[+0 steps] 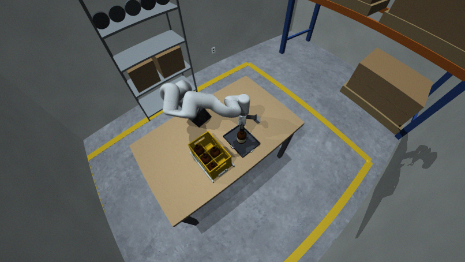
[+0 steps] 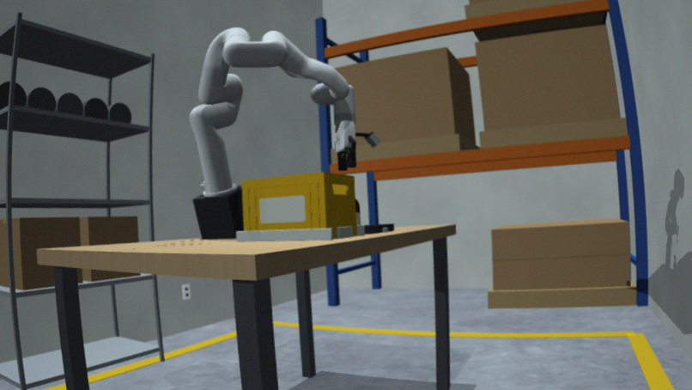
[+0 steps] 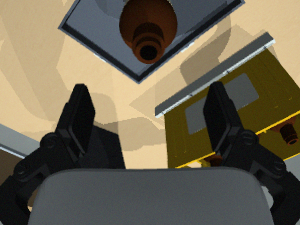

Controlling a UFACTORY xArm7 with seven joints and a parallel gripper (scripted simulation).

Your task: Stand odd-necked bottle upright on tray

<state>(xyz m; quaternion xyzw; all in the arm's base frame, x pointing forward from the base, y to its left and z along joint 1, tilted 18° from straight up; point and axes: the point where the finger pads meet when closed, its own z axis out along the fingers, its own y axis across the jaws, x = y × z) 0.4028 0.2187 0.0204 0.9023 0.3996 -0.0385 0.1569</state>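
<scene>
Right now the bottle is 15 cm below my hand. Also, from my hand: tray (22 cm below); then crate (29 cm to the right, 15 cm below).
</scene>
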